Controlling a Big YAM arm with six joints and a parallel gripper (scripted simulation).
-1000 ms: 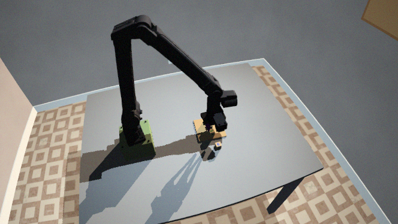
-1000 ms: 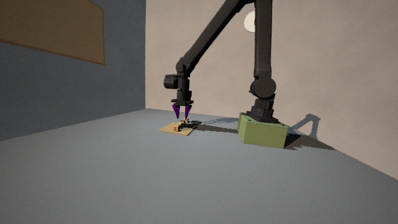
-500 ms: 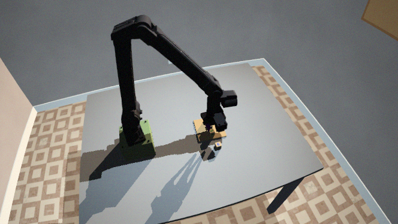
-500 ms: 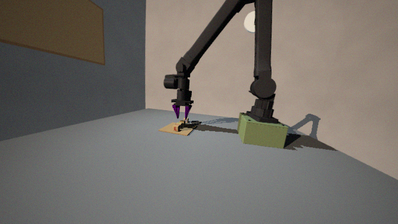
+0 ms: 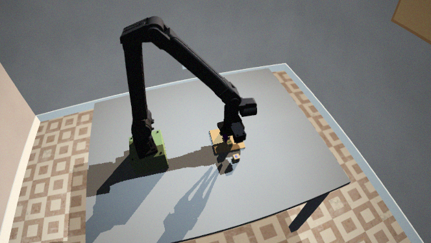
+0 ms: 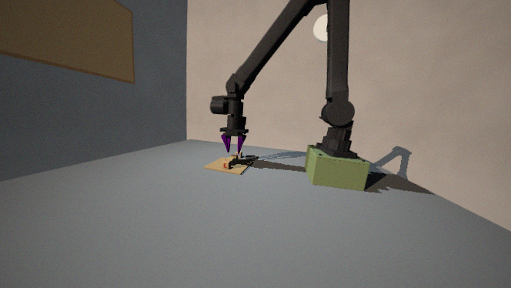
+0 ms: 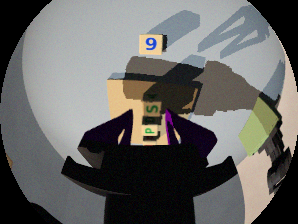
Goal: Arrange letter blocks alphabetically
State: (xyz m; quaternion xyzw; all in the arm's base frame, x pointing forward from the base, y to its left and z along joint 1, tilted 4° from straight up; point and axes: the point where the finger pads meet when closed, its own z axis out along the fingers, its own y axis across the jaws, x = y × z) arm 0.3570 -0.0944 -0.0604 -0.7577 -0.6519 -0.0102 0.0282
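Right now the block is 40 mm to the left of my hand, 30 mm below it and 10 mm ahead of it. The rest, counted from my hand: tan mat (50 mm below, 40 mm to the left, 10 mm ahead).
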